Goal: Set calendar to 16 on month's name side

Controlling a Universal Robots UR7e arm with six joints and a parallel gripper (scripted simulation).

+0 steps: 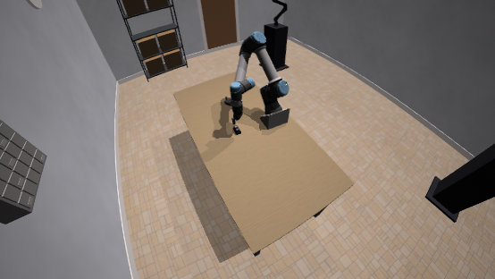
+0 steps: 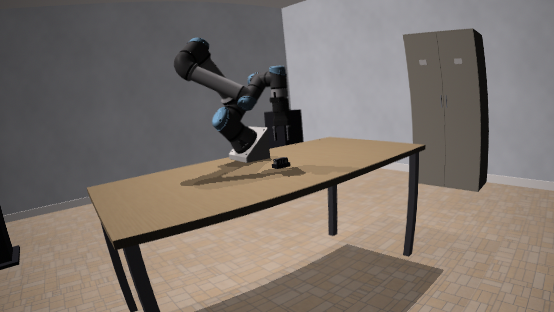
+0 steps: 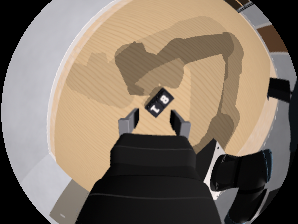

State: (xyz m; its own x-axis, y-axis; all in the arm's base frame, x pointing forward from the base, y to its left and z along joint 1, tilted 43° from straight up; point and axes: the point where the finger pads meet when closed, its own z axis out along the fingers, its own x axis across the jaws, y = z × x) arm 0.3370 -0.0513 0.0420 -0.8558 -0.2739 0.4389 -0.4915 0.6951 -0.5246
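My gripper is now 10 mm past the black date cube, 10 mm to the right of it and 110 mm above it. Round my hand: dark calendar tray 10 mm behind, 10 mm to the right, 130 mm below.
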